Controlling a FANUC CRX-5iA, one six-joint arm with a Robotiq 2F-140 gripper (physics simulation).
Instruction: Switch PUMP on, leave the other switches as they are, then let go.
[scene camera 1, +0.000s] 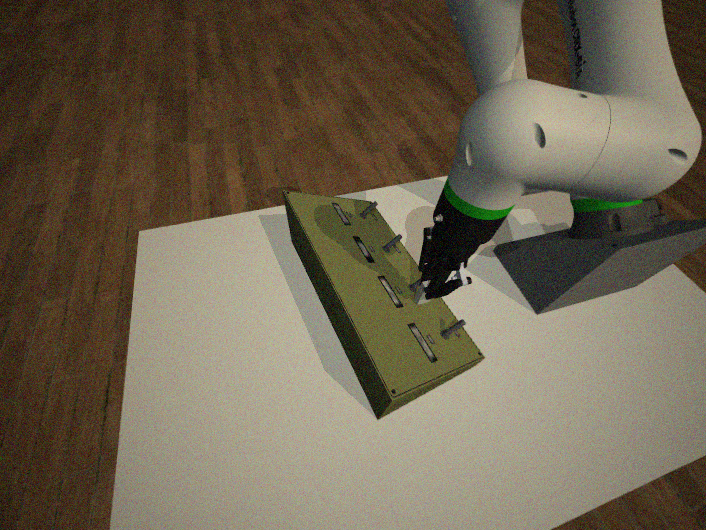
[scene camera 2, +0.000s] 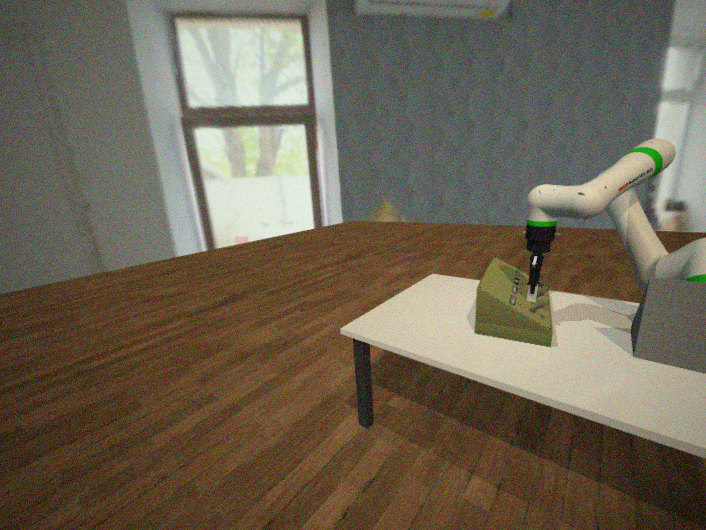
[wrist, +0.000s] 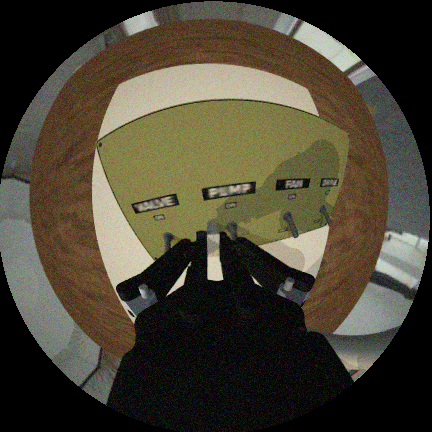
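Seen in the pictures: gripper, fingertip midpoint: (scene camera 1: 421, 300) (scene camera 2: 531, 301) (wrist: 211, 229); arm's base, origin of the base link: (scene camera 1: 607, 232).
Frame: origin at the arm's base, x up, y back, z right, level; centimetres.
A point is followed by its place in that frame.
Note:
The olive sloped switch box (scene camera 1: 364, 325) @[y -62.7, x 2.1, z -5.4 cm] (scene camera 2: 504, 325) @[y -53.2, x -10.3, z -17.0 cm] (wrist: 200, 140) @[y -60.2, x 0.6, z -1.9 cm] stands on the table. The PUMP switch (scene camera 1: 415, 285) @[y -47.3, x -4.9, z 2.7 cm] (wrist: 232, 229) @[y -47.3, x -4.9, z 2.8 cm] is a grey lever below the PUMP label (wrist: 228, 190) @[y -53.8, x -2.9, z 1.9 cm]; its lower part is hidden by a finger in the wrist view, so its tilt is hard to tell. My gripper (scene camera 1: 420, 293) @[y -47.3, x -5.5, z -0.8 cm] (scene camera 2: 532, 294) @[y -47.3, x -5.5, z -0.8 cm] (wrist: 211, 229) @[y -47.3, x -5.5, z -0.8 cm] is shut with nothing between its fingers. Its tips are low at the panel, close beside the PUMP lever on the VALVE side; whether they touch it cannot be told.
The VALVE lever (scene camera 1: 453, 328) @[y -44.7, x -4.1, z -8.9 cm] (wrist: 168, 241) @[y -45.4, x -4.9, z -8.5 cm] stands on one side of the gripper. The FAN lever (scene camera 1: 392, 243) @[y -47.8, x -4.3, z 14.6 cm] (wrist: 291, 225) @[y -47.6, x -4.1, z 14.6 cm] and DRIVE lever (scene camera 1: 368, 209) @[y -49.4, x -4.3, z 26.6 cm] (wrist: 325, 215) @[y -49.1, x -4.4, z 26.3 cm] stand on the other. The grey robot base (scene camera 1: 570, 268) @[y -16.5, x 0.6, z -5.8 cm] (scene camera 2: 672, 325) @[y -9.7, x -3.0, z -9.1 cm] is behind the arm on the white table (scene camera 1: 228, 399) @[y -90.4, x -15.8, z -5.2 cm] (scene camera 2: 456, 359) @[y -62.8, x -15.8, z -38.5 cm].

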